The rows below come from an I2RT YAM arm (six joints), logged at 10 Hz.
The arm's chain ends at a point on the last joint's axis. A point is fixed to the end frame.
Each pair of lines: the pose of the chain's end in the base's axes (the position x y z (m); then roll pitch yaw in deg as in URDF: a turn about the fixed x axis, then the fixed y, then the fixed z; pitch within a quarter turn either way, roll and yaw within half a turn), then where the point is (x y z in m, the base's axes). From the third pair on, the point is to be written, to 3 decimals.
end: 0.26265 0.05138 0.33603 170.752 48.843 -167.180
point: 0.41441 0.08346 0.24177
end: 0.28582 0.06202 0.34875 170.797 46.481 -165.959
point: 0.43300 0.09621 0.24818
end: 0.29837 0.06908 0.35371 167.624 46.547 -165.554
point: 0.443 0.114 0.253
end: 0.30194 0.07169 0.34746 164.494 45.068 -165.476
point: 0.441 0.125 0.244
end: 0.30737 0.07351 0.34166 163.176 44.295 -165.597
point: 0.444 0.130 0.236
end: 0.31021 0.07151 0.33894 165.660 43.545 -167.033
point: 0.449 0.117 0.231
